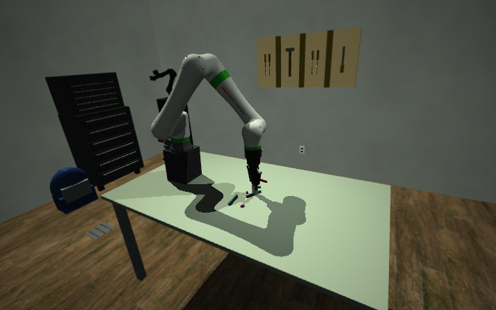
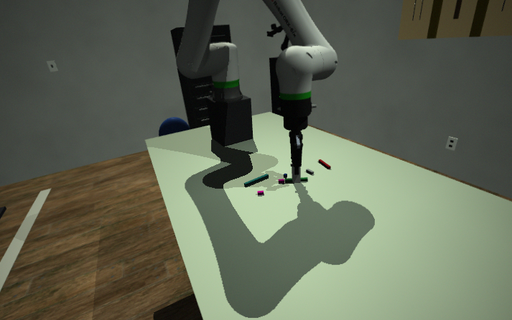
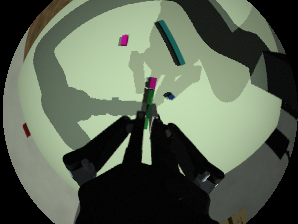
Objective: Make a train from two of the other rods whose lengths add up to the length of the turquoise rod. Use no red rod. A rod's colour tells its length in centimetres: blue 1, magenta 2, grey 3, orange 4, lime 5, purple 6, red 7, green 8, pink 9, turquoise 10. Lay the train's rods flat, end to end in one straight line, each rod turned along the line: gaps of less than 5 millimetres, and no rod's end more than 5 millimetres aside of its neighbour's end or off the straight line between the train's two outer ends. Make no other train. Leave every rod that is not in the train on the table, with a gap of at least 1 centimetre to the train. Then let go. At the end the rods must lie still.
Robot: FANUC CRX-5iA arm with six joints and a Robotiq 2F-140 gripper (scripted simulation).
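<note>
The green rod lies 30 mm below my hand. Round my hand: blue rod 50 mm behind, 10 mm to the right, 30 mm below; grey rod 20 mm behind, 80 mm to the left, 30 mm below; turquoise rod 90 mm behind, 110 mm to the right, 30 mm below.
</note>
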